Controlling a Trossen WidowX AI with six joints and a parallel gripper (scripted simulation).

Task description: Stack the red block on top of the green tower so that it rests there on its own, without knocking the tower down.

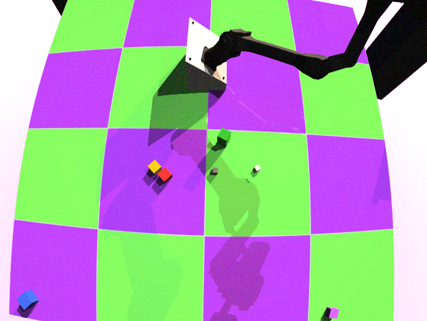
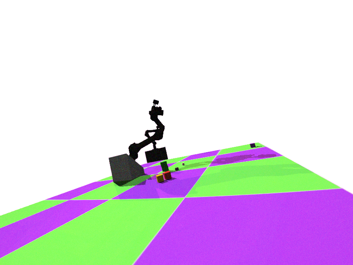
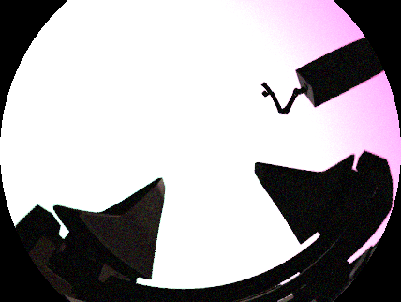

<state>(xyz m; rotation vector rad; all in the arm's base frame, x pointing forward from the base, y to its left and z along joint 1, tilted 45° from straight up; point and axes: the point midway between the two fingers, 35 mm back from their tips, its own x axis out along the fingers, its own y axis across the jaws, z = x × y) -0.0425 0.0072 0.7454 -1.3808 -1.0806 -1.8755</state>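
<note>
Right now my gripper tip is 62 cm to the left of the red block, 62 cm above it and 49 cm short of it. Round my gripper tip: small white cube 63 cm below, 42 cm ahead, 36 cm to the right; small grey cube 63 cm below, 48 cm to the right, 45 cm ahead; yellow block 66 cm to the right, 62 cm below, 47 cm ahead.
</note>
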